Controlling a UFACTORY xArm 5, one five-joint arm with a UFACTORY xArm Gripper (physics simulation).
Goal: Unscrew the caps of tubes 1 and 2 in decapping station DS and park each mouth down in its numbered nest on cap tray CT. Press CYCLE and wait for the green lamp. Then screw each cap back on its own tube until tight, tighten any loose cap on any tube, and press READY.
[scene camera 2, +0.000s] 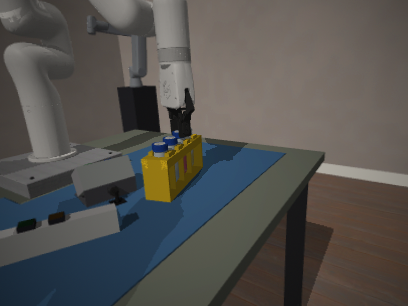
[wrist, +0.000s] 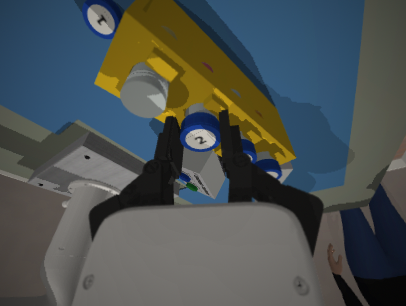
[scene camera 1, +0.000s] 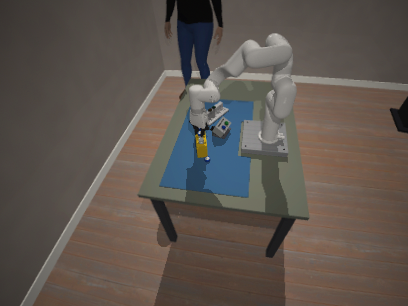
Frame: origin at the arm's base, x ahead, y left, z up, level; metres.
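Seen in the pictures: gripper, fingertip midpoint: (scene camera 2: 181, 135) (wrist: 199, 125) (scene camera 1: 199, 134); arm's base at its link origin: (scene camera 2: 53, 156) (wrist: 96, 190) (scene camera 1: 268, 136).
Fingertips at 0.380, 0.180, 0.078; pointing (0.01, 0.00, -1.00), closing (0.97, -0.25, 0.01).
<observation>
Pixels of each thing's middle, then the offset from my fingertips to it, as dx, dy, dz.
- yellow decapping station at the middle of its body: (wrist: 217, 102) (scene camera 2: 176, 162) (scene camera 1: 200, 138) +0.009, -0.029, -0.062
- cap 2 at the middle of its body: (wrist: 200, 133) -0.001, -0.005, +0.004
- Tube 1 at the middle of its body: (wrist: 157, 61) -0.023, +0.041, -0.051
- Cap 1 at the middle of its body: (wrist: 103, 17) (scene camera 1: 207, 159) -0.070, +0.082, -0.106
- Cap 3 at the middle of its body: (wrist: 238, 154) (scene camera 2: 170, 140) +0.020, -0.053, +0.001
- cap 4 at the middle of its body: (wrist: 265, 171) (scene camera 2: 159, 146) +0.042, -0.100, +0.001
- grey box at the middle of its body: (wrist: 199, 170) (scene camera 2: 103, 176) (scene camera 1: 221, 127) -0.080, -0.178, -0.071
- long white block at the middle of its body: (scene camera 2: 46, 225) (scene camera 1: 215, 112) +0.016, -0.332, -0.086
The yellow decapping station (scene camera 1: 202, 150) (scene camera 2: 157, 182) (wrist: 190, 45) stands on the blue mat. My gripper (scene camera 1: 201, 131) (scene camera 2: 181, 130) (wrist: 199, 125) is shut on cap 2 (wrist: 200, 132), a blue-rimmed cap with its number up. Cap 2 is at the neck of its tube; whether its thread is engaged cannot be told. Tube 1 (wrist: 144, 95) has no cap. Cap 1 (scene camera 1: 207, 159) (wrist: 101, 19) lies on the mat beside the station's end, number up. Cap 3 (scene camera 2: 170, 140) (wrist: 247, 151) and cap 4 (scene camera 2: 160, 147) (wrist: 269, 167) are on their tubes. I cannot identify the cap tray.
A grey box (scene camera 1: 222, 128) (scene camera 2: 102, 180) (wrist: 204, 167) with a blue and a green button stands near the station. A long white block (scene camera 1: 218, 114) (scene camera 2: 65, 237) with dark green and dark orange pieces lies behind it. The arm's base plate (scene camera 1: 250, 145) is to the right in scene view 1.
</observation>
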